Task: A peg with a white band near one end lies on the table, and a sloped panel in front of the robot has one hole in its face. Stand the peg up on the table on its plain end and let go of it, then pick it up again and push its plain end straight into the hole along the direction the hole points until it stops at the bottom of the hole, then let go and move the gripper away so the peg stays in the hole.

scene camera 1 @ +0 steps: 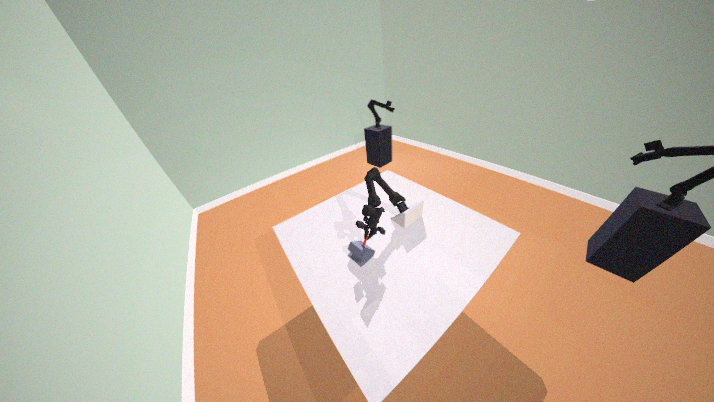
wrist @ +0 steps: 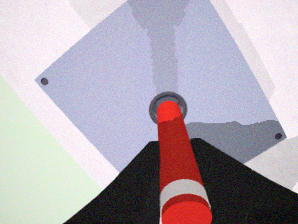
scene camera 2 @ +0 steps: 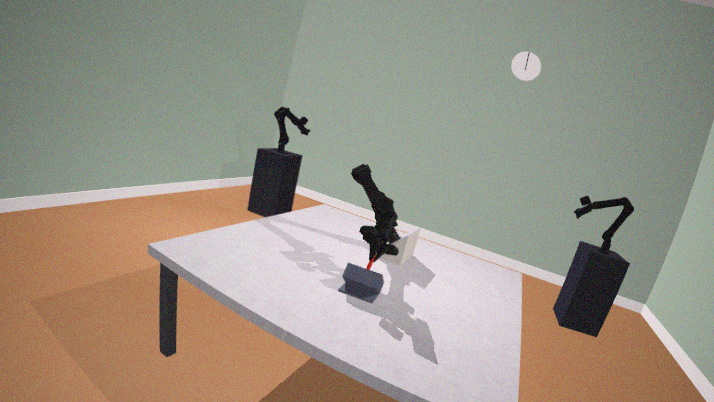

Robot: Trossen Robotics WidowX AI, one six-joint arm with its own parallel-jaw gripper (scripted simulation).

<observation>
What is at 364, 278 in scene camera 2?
A sloped panel.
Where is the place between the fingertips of my gripper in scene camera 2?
371, 261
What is my gripper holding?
A red peg.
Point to a sloped panel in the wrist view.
104, 83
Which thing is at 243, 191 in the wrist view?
My gripper.
</observation>
